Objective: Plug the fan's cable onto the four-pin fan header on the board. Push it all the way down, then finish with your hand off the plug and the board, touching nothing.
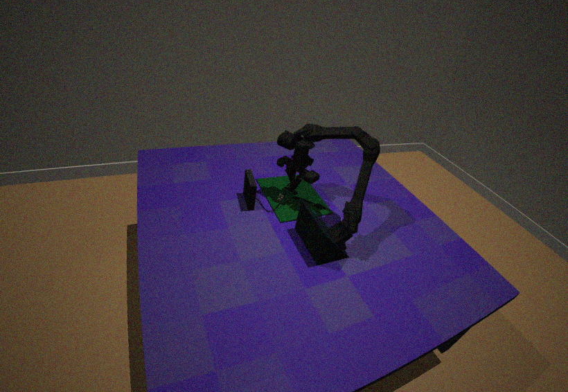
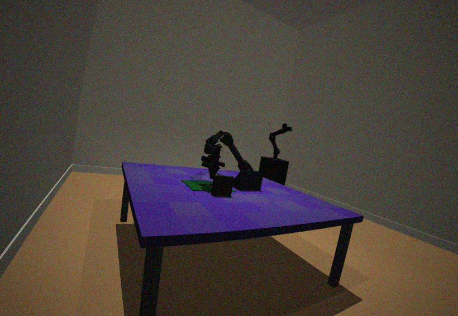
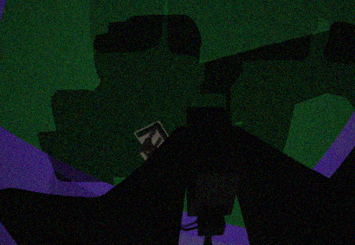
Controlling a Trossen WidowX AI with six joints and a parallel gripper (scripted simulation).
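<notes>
The pale four-pin header is 60 mm below my gripper tip and 50 mm to the left of it. Also, from my gripper tip: dark plug 10 mm to the left, 10 mm above; then green board 80 mm below, 10 mm to the right, 10 mm ahead; then black fan 190 mm to the left, 20 mm ahead, 10 mm below.
</notes>
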